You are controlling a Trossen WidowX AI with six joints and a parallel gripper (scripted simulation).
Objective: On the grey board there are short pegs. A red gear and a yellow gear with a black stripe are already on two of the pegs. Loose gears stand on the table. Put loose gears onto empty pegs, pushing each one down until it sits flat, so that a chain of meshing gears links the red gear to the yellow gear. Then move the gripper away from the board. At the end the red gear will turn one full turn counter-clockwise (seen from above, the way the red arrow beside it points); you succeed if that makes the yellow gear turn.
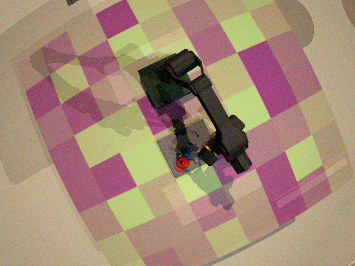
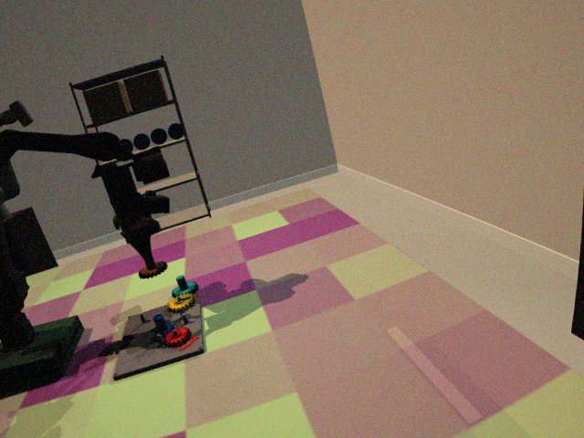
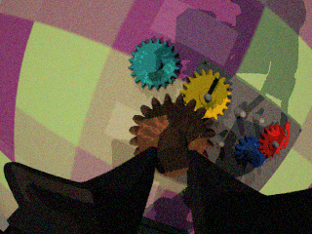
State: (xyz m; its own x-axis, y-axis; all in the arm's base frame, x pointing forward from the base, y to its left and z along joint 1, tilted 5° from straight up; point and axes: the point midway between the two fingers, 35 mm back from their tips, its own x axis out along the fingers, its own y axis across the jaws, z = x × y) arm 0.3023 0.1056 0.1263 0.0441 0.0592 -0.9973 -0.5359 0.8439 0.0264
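The blue gear is 12 cm to the right of my gripper tip, 10 cm below it and 3 cm ahead of it. The rest, counted from my gripper tip: yellow gear (10 cm below, 4 cm ahead, 2 cm to the right); then brown gear (1 cm below); then teal gear (10 cm below, 5 cm to the left, 3 cm ahead).
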